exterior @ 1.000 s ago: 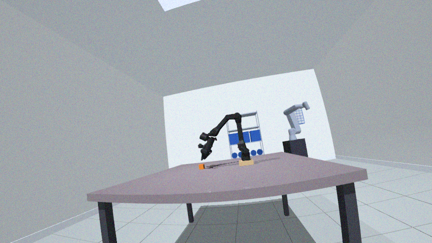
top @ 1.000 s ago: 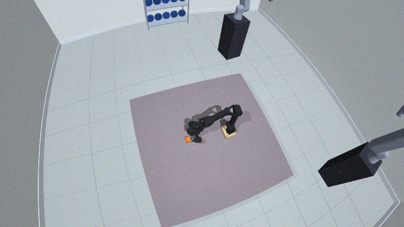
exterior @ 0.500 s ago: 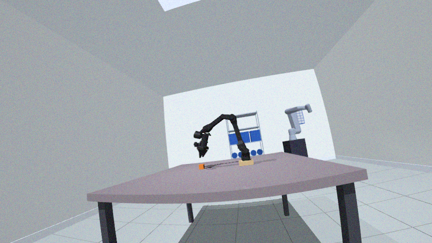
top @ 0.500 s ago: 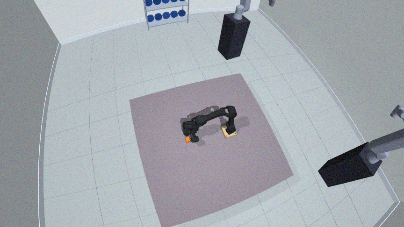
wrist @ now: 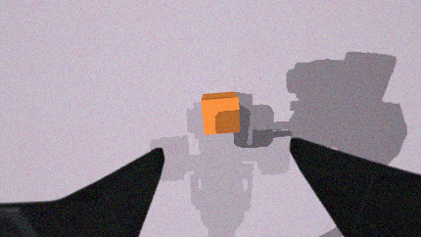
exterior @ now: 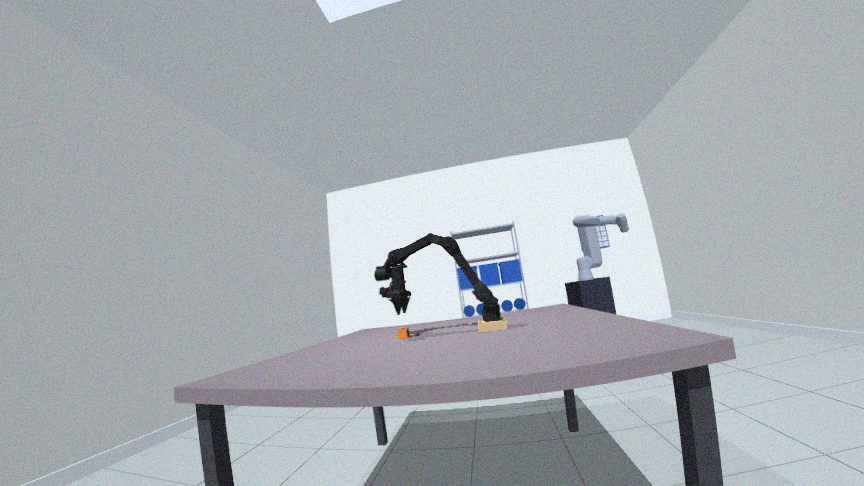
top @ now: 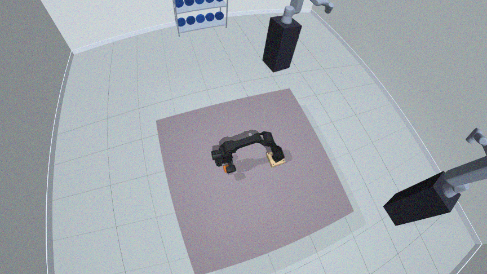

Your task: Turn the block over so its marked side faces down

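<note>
Right now the orange block is 1 cm behind my gripper tip and 9 cm below it.
</note>
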